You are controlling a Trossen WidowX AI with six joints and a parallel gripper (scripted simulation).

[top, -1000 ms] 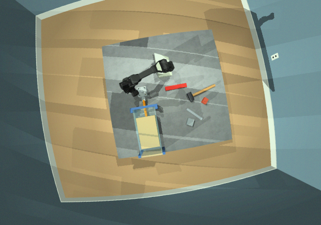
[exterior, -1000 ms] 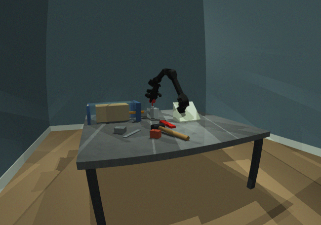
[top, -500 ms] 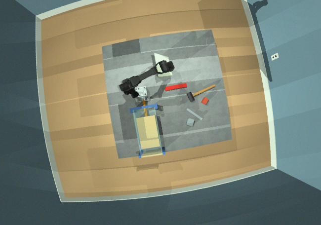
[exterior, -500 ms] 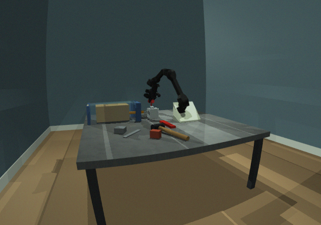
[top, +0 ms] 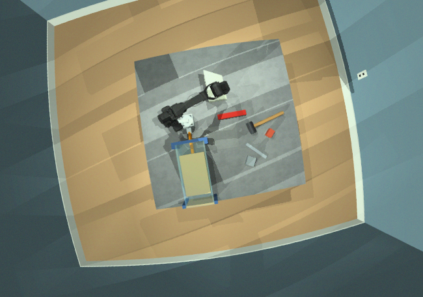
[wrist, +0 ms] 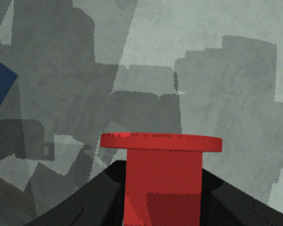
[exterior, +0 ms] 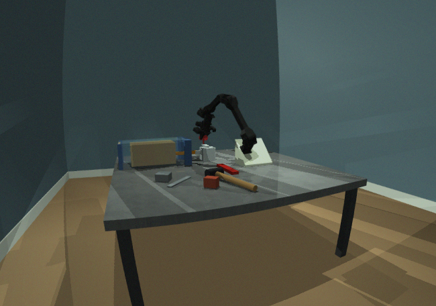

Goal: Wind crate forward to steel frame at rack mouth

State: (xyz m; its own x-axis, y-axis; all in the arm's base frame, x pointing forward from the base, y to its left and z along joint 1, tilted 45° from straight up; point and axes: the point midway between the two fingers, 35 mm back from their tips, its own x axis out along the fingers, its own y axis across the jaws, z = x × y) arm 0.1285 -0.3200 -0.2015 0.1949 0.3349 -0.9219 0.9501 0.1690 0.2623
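My gripper tip is now 5 cm to the right of the winch handle and 3 cm above it. Also, from my gripper tip: clear-panelled cubby: 41 cm ahead, 7 cm to the left, 2 cm below; then grey winch: 1 cm behind, 11 cm to the left, 10 cm below; then red spool-shaped handle grip: 1 cm to the left.
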